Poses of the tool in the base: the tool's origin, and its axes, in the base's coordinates. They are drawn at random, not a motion.
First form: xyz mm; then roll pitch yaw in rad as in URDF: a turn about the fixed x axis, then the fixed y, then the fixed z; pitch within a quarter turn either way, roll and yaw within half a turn.
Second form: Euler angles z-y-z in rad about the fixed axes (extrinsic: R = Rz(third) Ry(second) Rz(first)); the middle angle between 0 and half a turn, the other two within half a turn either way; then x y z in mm. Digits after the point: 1 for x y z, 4 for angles.
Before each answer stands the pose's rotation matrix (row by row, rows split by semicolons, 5 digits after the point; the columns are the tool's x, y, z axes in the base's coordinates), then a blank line. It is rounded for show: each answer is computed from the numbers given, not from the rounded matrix.
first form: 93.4, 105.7, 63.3, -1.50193, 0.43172, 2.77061
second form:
-0.84646 0.36410 -0.38851; 0.32927 -0.21547 -0.91932; -0.41843 -0.90609 0.06250

-1.1382, 1.5083, -1.9706, 93.4, 105.7, 63.3
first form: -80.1, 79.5, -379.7, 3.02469, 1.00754, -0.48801
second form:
0.47161 -0.37856 -0.79641; -0.25035 -0.92348 0.29071; -0.84552 0.06228 -0.53030

0.0735, 2.1297, 2.7916, -80.1, 79.5, -379.7
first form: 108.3, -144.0, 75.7, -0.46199, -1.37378, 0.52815
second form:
0.16907 -0.07356 -0.98285; 0.09864 0.99347 -0.05739; 0.98065 -0.08725 0.17522

-3.0529, 1.3947, -3.0833, 108.3, -144.0, 75.7
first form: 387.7, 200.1, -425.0, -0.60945, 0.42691, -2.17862
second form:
-0.51983 0.80846 0.27600; -0.74722 -0.27370 -0.60560; -0.41406 -0.52104 0.74637

-0.8993, 0.7282, -1.1432, 387.7, 200.1, -425.0
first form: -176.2, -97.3, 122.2, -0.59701, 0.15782, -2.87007
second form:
-0.95139 0.30692 0.02556; -0.26487 -0.77302 -0.57644; -0.15717 -0.55519 0.81674

-1.2949, 0.6151, -1.5265, -176.2, -97.3, 122.2
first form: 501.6, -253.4, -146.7, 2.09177, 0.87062, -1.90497
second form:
-0.21134 -0.68774 -0.69451; -0.60871 -0.46334 0.64404; -0.76473 0.55887 -0.32071

0.6311, 1.8973, 2.3939, 501.6, -253.4, -146.7
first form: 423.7, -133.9, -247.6, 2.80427, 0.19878, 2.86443
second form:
-0.94290 0.19535 0.26979; 0.26824 0.92551 0.26734; -0.19747 0.32444 -0.92506

1.0240, 2.7520, 0.7808, 423.7, -133.9, -247.6
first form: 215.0, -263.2, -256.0, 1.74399, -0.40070, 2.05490
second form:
-0.42855 0.33135 0.84057; 0.81498 -0.25987 0.51795; 0.39006 0.90701 -0.15868

1.9769, 1.7301, 0.5522, 215.0, -263.2, -256.0
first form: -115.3, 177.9, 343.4, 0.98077, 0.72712, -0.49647
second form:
0.65690 0.75067 -0.07060; -0.35586 0.22612 -0.90677; -0.66472 0.62078 0.41567

0.7512, 1.1421, -1.6485, -115.3, 177.9, 343.4
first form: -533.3, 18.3, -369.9, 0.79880, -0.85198, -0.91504
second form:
0.40152 0.22407 -0.88801; -0.52191 0.85274 -0.02081; 0.75259 0.47182 0.45934

2.5816, 1.0935, -3.1182, -533.3, 18.3, -369.9
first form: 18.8, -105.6, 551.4, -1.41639, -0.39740, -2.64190
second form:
-0.80933 -0.26197 0.52570; -0.44182 -0.31823 -0.83877; 0.38702 -0.91110 0.14181

-1.9725, 1.4285, -1.0109, 18.8, -105.6, 551.4
